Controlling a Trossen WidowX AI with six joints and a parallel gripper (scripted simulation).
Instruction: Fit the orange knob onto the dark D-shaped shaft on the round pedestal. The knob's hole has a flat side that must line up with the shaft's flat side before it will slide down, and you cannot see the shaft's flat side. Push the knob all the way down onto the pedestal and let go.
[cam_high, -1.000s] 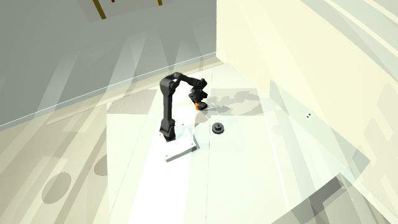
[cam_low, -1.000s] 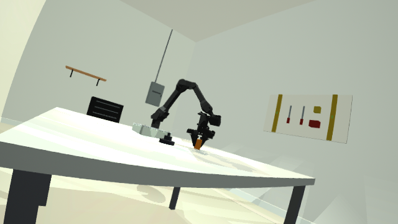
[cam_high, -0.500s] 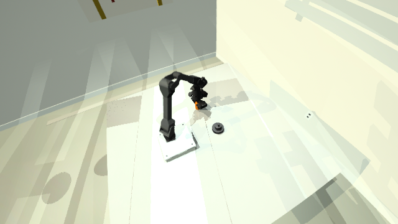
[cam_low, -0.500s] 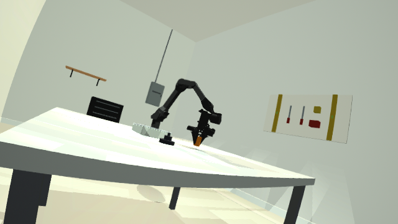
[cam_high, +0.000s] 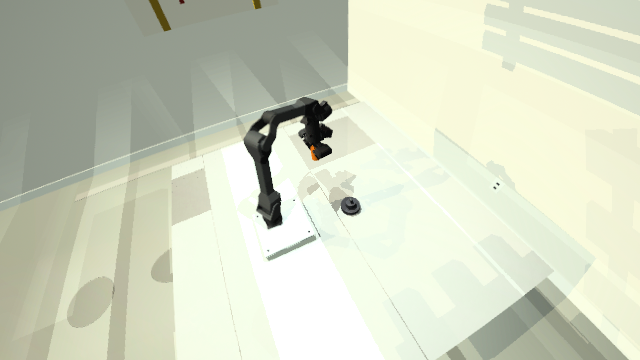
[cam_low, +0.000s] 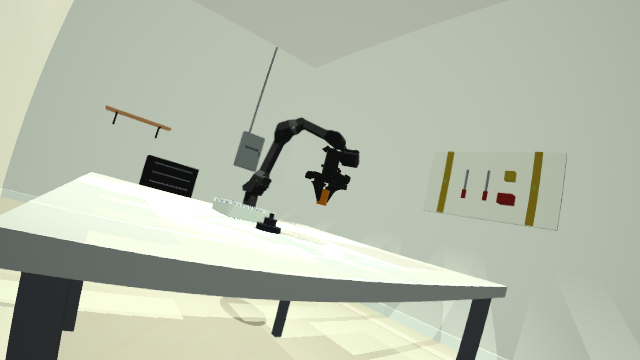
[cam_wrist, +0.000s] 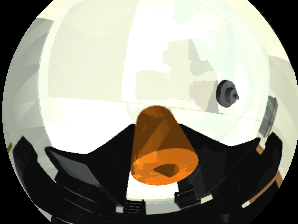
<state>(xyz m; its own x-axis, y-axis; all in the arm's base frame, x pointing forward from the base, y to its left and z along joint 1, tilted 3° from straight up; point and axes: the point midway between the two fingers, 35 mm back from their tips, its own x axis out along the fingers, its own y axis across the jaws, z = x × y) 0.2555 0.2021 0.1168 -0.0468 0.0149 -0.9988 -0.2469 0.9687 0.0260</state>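
Right now my gripper tip is 80 mm short of the round dark pedestal, 220 mm to the left of it and 110 mm above it. Also, from my gripper tip: orange knob (20 mm above).
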